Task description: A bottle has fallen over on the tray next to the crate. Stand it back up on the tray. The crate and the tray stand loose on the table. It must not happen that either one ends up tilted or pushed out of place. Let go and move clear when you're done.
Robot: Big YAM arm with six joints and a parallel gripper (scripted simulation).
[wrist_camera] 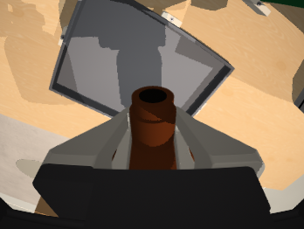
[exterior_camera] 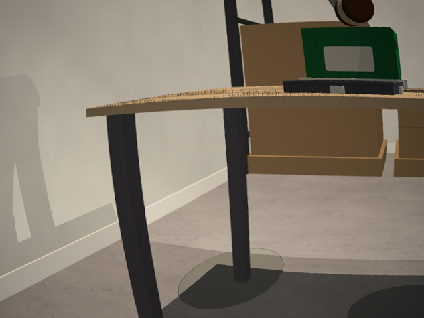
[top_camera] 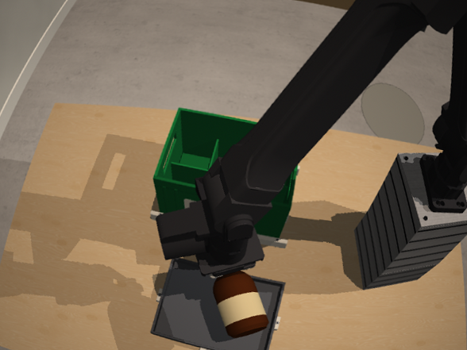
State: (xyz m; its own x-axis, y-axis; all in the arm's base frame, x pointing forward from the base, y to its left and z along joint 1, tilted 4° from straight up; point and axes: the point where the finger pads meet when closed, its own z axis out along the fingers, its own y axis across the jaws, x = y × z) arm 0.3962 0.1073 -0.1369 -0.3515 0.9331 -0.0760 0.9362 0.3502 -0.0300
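Right now my hand is 2 cm past the brown bottle and 5 cm to the right of it. Also, from my hand: dark tray: 1 cm ahead, 5 cm to the left, 17 cm below; green crate: 24 cm to the right, 10 cm below.
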